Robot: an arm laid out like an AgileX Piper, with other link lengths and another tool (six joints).
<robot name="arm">
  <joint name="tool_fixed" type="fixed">
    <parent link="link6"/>
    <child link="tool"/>
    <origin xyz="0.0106 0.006 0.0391" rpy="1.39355 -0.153 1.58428"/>
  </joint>
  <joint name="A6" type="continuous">
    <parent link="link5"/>
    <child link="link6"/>
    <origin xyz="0.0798 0 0.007" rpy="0 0 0"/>
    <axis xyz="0.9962 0 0.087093"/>
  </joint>
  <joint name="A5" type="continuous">
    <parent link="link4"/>
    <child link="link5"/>
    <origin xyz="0 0 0" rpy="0 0 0"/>
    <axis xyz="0 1 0"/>
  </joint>
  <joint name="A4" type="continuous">
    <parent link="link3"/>
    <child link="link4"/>
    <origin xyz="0.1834 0 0.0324" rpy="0 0 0"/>
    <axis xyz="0.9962 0 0.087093"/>
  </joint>
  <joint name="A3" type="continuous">
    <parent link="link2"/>
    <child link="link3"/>
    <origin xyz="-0.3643 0 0.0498" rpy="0 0 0"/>
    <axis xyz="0 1 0"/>
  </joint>
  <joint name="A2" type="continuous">
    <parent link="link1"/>
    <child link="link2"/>
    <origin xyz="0 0 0" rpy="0 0 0"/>
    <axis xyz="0 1 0"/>
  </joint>
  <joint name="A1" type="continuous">
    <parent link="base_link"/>
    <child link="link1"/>
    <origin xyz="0 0 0.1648" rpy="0 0 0"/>
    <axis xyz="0 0 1"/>
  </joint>
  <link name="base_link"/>
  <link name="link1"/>
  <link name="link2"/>
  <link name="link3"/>
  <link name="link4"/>
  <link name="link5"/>
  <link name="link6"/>
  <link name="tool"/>
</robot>
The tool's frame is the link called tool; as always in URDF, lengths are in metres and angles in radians. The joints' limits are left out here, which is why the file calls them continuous.
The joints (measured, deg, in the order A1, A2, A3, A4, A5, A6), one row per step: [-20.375, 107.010, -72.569, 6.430, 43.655, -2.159]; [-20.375, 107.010, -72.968, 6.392, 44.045, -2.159]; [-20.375, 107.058, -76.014, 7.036, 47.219, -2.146]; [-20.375, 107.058, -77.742, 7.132, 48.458, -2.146]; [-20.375, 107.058, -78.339, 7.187, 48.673, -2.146]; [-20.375, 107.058, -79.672, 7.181, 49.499, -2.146]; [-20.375, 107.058, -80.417, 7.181, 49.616, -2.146]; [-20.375, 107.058, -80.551, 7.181, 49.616, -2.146]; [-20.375, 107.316, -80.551, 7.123, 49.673, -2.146]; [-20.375, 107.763, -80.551, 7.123, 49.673, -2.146]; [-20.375, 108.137, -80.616, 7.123, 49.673, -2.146]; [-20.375, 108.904, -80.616, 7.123, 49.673, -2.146]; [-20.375, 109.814, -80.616, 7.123, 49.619, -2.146]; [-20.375, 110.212, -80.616, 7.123, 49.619, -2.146]
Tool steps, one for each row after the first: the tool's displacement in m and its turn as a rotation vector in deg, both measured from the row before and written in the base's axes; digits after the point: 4 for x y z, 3 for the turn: [0.0005, -0.0001, 0.0012, -0.015, -0.007, 0.057]; [0.0039, -0.0003, 0.0089, 0.754, -0.114, 0.019]; [0.0025, -0.0006, 0.0059, -0.031, -0.520, 0.097]; [0.0011, -0.0003, 0.0023, -0.076, -0.381, 0.002]; [0.0019, -0.0006, 0.0047, -0.146, -0.494, 0.097]; [0.0015, -0.0005, 0.0030, -0.214, -0.591, 0.014]; [0.0003, -0.0001, 0.0006, -0.047, -0.126, 0.000]; [0.0008, -0.0003, -0.0019, 0.061, 0.313, 0.028]; [0.0015, -0.0005, -0.0031, 0.156, 0.419, 0.000]; [0.0014, -0.0005, -0.0024, 0.108, 0.290, 0.000]; [0.0024, -0.0009, -0.0054, 0.267, 0.719, 0.000]; [0.0029, -0.0011, -0.0064, 0.296, 0.804, -0.006]; [0.0012, -0.0004, -0.0028, 0.139, 0.373, 0.000]
